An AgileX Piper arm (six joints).
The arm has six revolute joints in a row. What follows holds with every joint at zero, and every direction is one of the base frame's. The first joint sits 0.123 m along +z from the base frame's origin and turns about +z. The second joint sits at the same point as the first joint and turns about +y. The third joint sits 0.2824 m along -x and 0.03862 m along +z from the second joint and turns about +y. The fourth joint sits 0.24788 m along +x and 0.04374 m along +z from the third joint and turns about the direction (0.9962, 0, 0.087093). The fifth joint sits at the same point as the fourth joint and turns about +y. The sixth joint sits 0.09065 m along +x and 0.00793 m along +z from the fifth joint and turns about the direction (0.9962, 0, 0.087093). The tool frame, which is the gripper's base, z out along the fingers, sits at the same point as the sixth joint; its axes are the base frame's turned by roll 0, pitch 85.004 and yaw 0 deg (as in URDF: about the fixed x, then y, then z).
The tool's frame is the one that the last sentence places.
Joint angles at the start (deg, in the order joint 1, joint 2, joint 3, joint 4, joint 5, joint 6):
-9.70 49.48 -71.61 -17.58 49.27 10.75
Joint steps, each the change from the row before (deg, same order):
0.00 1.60 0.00 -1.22 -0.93 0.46
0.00 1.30 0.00 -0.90 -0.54 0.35
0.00 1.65 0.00 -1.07 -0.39 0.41
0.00 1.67 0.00 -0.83 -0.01 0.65
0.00 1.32 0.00 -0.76 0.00 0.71
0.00 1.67 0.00 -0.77 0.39 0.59
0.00 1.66 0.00 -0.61 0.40 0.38
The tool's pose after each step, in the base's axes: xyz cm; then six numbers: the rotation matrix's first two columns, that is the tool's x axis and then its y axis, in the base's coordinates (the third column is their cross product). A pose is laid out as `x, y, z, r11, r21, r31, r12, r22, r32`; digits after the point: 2 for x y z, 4 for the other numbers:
14.59, -4.72, 46.29, -0.3675, 0.0363, -0.9293, 0.3750, 0.9202, -0.1123
15.35, -4.93, 46.04, -0.3801, 0.0313, -0.9244, 0.3788, 0.9170, -0.1247
16.30, -5.20, 45.66, -0.4003, 0.0270, -0.9160, 0.3831, 0.9130, -0.1405
17.22, -5.45, 45.19, -0.4239, 0.0319, -0.9052, 0.3881, 0.9094, -0.1497
17.94, -5.65, 44.80, -0.4412, 0.0375, -0.8966, 0.3939, 0.9059, -0.1559
18.81, -5.90, 44.22, -0.4697, 0.0448, -0.8817, 0.3988, 0.9018, -0.1666
19.65, -6.13, 43.62, -0.4986, 0.0508, -0.8653, 0.4009, 0.8986, -0.1783

